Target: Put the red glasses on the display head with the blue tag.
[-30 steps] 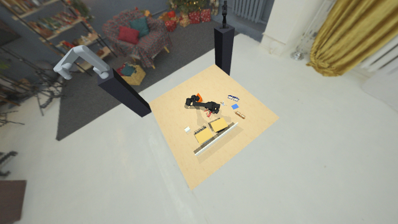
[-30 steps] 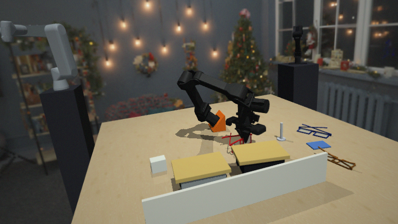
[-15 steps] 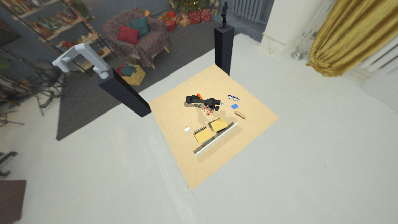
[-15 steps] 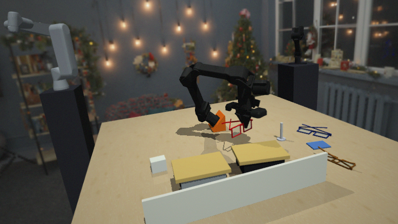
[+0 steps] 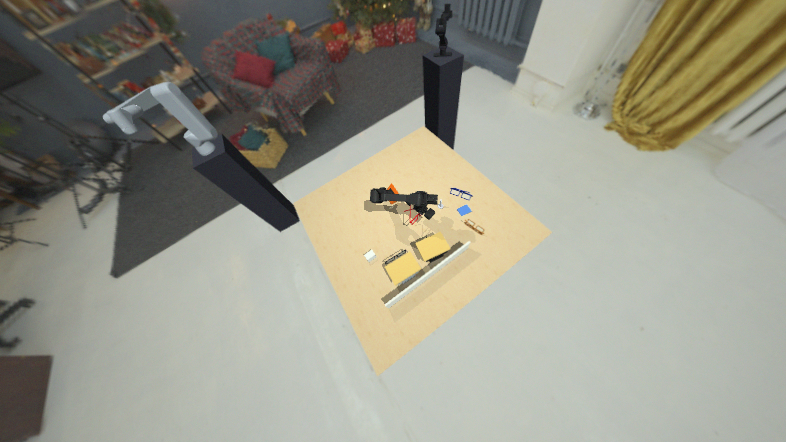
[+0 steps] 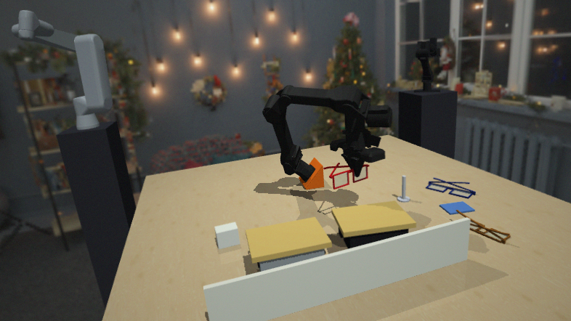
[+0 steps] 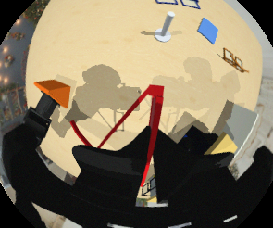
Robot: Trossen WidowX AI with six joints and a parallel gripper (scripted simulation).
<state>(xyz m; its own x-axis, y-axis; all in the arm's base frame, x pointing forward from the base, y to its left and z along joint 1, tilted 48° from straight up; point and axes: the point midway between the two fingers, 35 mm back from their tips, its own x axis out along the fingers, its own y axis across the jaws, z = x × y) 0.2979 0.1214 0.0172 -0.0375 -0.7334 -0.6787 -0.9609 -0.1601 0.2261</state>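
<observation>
The grey post lies 18 cm to the left of my gripper tip, 10 cm below it and 3 cm behind it. From my gripper tip the other things lie so: blue tag 29 cm to the left, 12 cm below, 9 cm ahead; then white wall panel 32 cm ahead, 16 cm to the right, 7 cm below; then dark display head 18 cm ahead, 7 cm below, 6 cm to the right.
</observation>
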